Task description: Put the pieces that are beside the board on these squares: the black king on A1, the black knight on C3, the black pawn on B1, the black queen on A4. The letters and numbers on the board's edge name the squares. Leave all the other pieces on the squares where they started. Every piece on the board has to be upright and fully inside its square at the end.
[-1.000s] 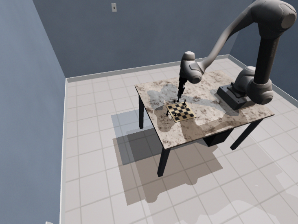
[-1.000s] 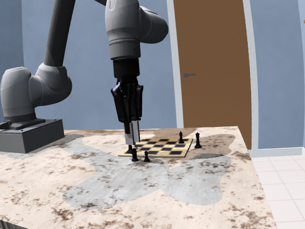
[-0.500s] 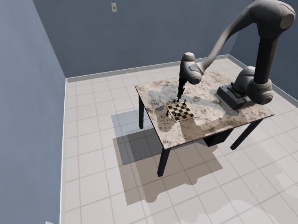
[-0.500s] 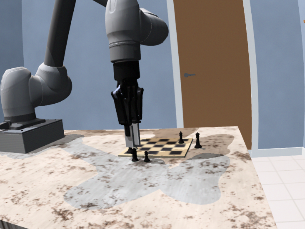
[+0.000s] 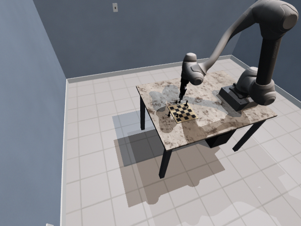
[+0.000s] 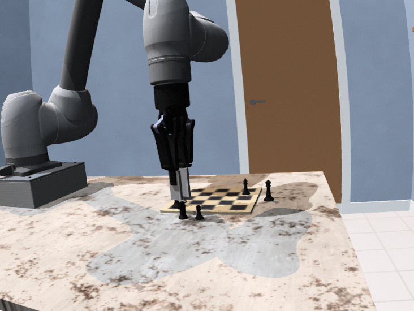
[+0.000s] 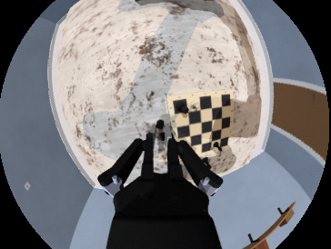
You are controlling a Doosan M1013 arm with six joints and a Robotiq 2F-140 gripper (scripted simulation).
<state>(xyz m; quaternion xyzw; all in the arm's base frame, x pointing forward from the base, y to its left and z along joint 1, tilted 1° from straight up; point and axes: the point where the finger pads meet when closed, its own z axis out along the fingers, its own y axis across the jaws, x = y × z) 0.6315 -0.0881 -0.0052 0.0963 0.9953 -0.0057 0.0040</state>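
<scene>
Now: hand 40 mm short of the black pawn and 70 mm above it. The rest, counted from my hand: black king: 40 mm behind, 60 mm to the left, 40 mm below; then small chessboard: 30 mm ahead, 140 mm to the left, 80 mm below; then white pawn: 40 mm behind, 100 mm to the left, 60 mm below.
</scene>
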